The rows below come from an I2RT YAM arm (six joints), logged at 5 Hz.
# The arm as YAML. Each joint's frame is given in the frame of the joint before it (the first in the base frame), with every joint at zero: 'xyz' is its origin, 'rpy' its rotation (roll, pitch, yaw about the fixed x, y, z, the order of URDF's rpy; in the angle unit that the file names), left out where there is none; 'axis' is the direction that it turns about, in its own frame. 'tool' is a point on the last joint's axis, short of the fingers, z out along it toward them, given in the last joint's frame.
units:
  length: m
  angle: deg
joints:
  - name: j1
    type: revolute
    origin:
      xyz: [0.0, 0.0, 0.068]
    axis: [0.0, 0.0, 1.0]
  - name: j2
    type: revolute
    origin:
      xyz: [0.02, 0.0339, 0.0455]
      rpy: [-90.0, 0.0, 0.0]
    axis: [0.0, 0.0, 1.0]
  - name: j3
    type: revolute
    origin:
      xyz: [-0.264, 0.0, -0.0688]
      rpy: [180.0, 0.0, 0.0]
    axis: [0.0, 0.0, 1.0]
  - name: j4
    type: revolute
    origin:
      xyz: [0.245, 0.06, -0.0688]
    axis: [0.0, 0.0, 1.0]
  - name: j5
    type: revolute
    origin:
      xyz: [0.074, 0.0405, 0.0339]
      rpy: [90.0, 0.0, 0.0]
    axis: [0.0, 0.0, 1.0]
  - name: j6
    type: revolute
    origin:
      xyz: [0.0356, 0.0, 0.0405]
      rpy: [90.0, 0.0, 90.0]
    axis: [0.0, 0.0, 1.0]
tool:
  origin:
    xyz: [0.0, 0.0, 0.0]
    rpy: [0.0, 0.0, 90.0]
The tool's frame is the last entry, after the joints.
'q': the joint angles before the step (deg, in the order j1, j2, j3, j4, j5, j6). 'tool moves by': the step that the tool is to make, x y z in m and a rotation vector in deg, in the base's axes. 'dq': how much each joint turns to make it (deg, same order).
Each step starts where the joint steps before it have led.
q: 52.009 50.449 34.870 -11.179 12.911 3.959
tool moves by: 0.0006 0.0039 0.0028 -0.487 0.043 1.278
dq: 0.432 0.988 1.086 -0.371 -0.635 -0.634
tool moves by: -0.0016 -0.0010 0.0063 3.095 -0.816 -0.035
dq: 0.118 -1.162 -0.007 1.545 -0.398 1.207
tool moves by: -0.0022 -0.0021 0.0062 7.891 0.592 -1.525
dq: 0.046 -1.853 -1.092 4.025 -0.510 5.583
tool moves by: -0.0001 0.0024 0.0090 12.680 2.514 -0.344
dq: 0.031 -0.592 -0.970 7.251 -2.333 9.561
